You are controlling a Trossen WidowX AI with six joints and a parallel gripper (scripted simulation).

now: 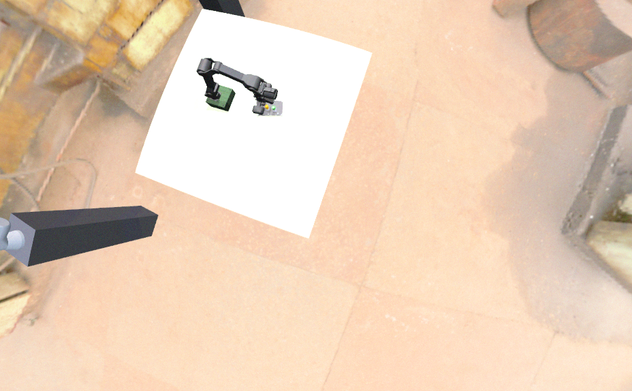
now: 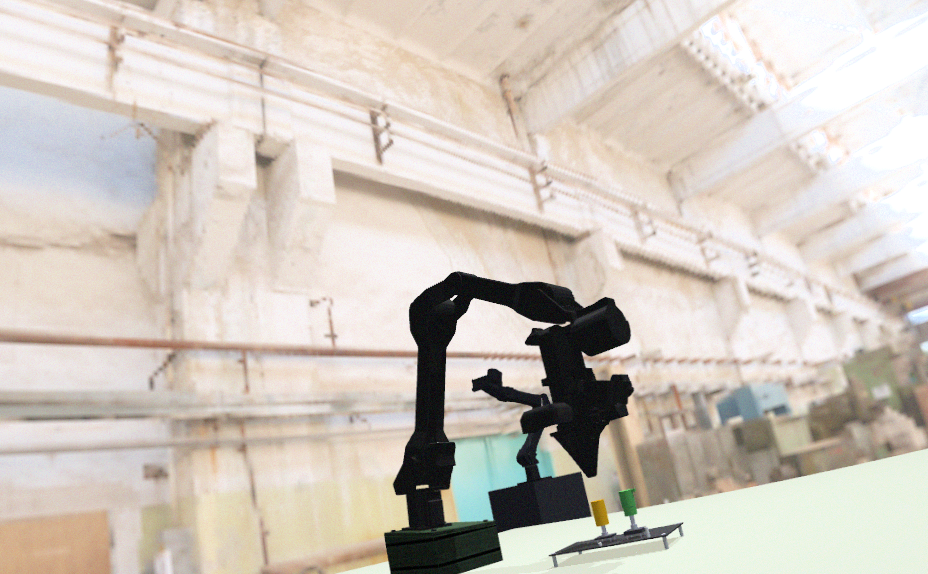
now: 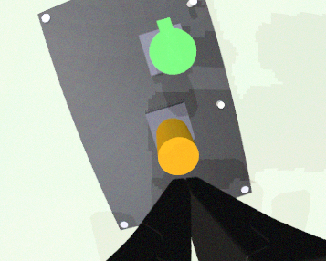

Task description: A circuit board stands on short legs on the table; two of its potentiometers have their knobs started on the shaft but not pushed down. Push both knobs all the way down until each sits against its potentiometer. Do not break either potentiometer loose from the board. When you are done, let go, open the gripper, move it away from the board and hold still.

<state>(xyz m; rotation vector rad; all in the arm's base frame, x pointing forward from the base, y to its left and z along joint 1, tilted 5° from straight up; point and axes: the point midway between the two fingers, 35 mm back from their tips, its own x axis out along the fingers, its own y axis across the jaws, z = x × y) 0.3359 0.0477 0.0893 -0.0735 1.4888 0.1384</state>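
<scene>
Now: gripper tip 5 cm above the orange knob. Also, from my gripper tip: green knob: 5 cm ahead, 4 cm below, 1 cm to the left.
</scene>
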